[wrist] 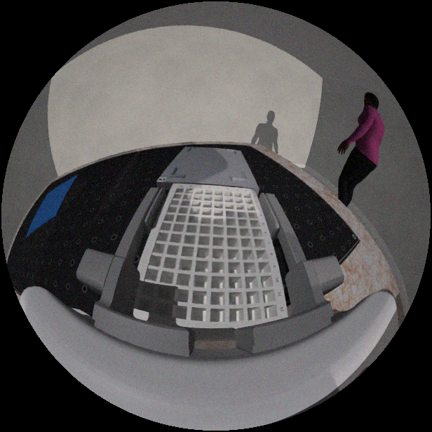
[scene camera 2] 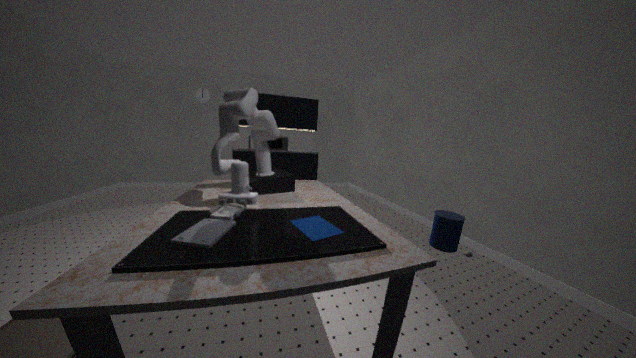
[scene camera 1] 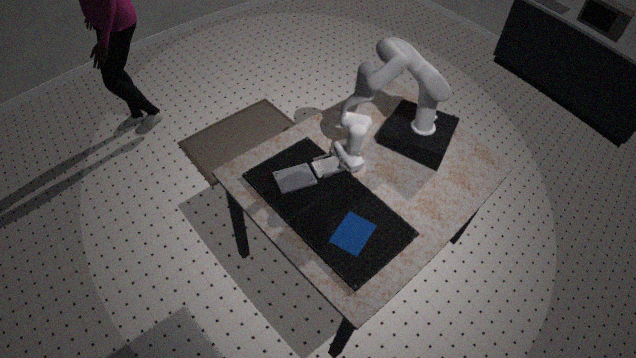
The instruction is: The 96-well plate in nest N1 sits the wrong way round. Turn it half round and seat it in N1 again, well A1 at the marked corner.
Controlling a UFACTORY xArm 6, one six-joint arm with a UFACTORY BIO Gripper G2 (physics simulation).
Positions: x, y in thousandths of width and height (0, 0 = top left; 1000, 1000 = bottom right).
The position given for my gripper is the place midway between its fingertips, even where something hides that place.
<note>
In view: my gripper (wrist: 492, 455), a 96-well plate (wrist: 483, 612), a flat blue square (wrist: 115, 480) and a grey nest N1 (scene camera 2: 339, 638).
The grey nest N1 is seen too in the wrist view (wrist: 478, 383) and in scene camera 1 (scene camera 1: 466, 496).
</note>
